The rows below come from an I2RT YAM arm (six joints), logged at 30 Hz.
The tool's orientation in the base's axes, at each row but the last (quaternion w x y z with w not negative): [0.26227, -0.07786, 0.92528, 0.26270]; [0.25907, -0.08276, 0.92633, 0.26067]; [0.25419, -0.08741, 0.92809, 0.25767]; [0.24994, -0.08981, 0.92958, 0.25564]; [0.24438, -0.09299, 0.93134, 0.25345]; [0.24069, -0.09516, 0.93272, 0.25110]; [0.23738, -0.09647, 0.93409, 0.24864]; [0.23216, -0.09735, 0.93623, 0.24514]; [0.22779, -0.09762, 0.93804, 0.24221]
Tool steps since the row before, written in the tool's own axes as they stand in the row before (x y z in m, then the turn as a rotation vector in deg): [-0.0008, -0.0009, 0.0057, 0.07, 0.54, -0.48]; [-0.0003, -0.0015, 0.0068, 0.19, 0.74, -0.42]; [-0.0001, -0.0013, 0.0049, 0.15, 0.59, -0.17]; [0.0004, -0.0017, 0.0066, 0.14, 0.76, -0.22]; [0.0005, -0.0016, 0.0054, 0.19, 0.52, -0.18]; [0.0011, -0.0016, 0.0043, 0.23, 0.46, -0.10]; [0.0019, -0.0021, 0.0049, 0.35, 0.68, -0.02]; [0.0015, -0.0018, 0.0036, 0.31, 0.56, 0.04]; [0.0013, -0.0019, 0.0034, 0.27, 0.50, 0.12]
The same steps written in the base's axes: [0.0035, 0.0022, -0.0041, -0.43, 0.21, 0.55]; [0.0037, 0.0023, -0.0055, -0.56, 0.40, 0.53]; [0.0026, 0.0015, -0.0041, -0.37, 0.41, 0.30]; [0.0029, 0.0020, -0.0058, -0.44, 0.53, 0.42]; [0.0022, 0.0014, -0.0050, -0.39, 0.34, 0.26]; [0.0012, 0.0008, -0.0045, -0.38, 0.33, 0.16]; [0.0009, 0.0006, -0.0056, -0.51, 0.55, 0.13]; [0.0006, 0.0002, -0.0042, -0.42, 0.48, 0.05]; [0.0007, 0.0000, -0.0040, -0.34, 0.47, -0.02]
